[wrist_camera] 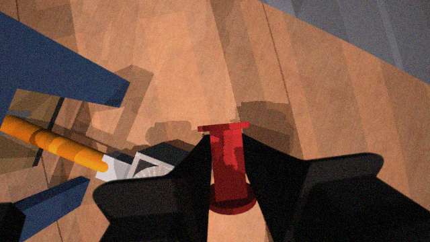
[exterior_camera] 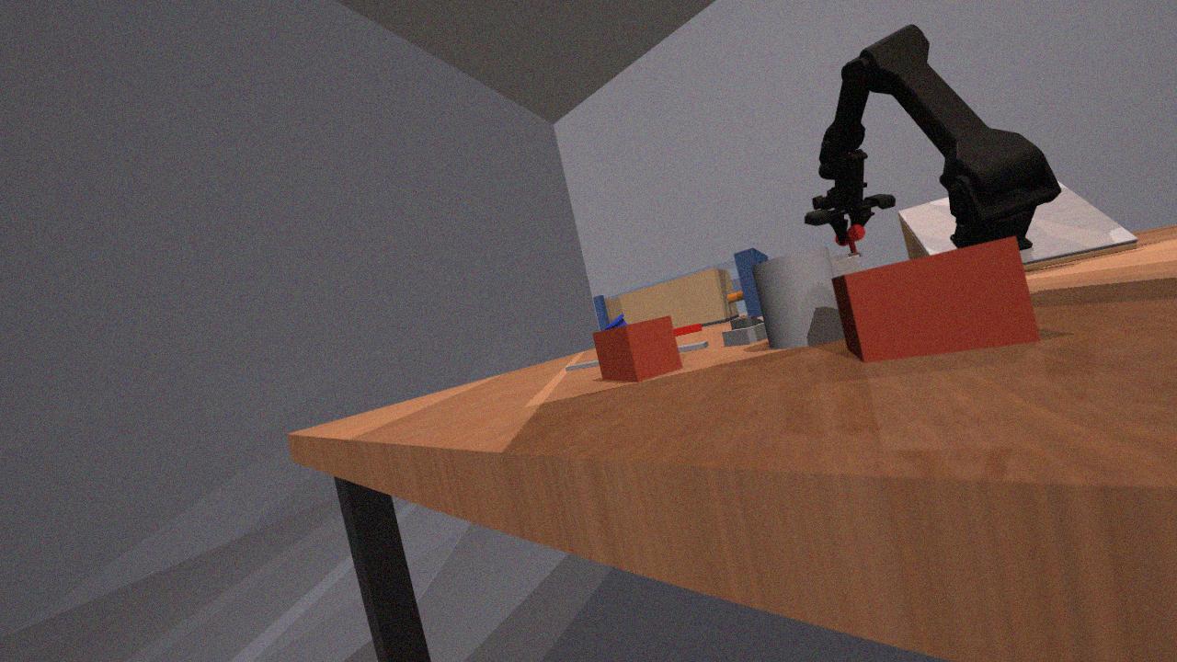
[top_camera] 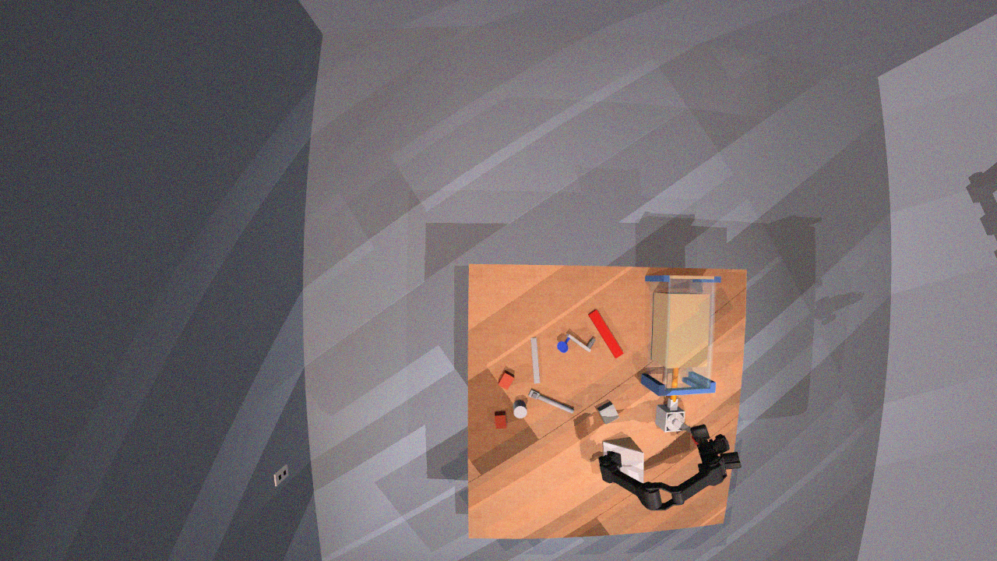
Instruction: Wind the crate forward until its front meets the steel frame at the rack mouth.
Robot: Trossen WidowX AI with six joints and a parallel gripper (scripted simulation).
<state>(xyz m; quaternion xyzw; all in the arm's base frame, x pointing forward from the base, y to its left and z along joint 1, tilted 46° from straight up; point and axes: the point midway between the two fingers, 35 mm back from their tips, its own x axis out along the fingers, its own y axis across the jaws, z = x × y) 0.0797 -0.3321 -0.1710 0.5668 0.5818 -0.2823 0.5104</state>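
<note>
The red-knobbed crank is 2 cm ahead of my gripper tip, 5 cm to the left of it and 3 cm below it. Round my gripper tip: grey winch 4 cm ahead, 9 cm to the left, 10 cm below; blue steel frame 21 cm ahead, 7 cm to the left, 3 cm below; red grip 1 cm behind, 2 cm to the left.
</note>
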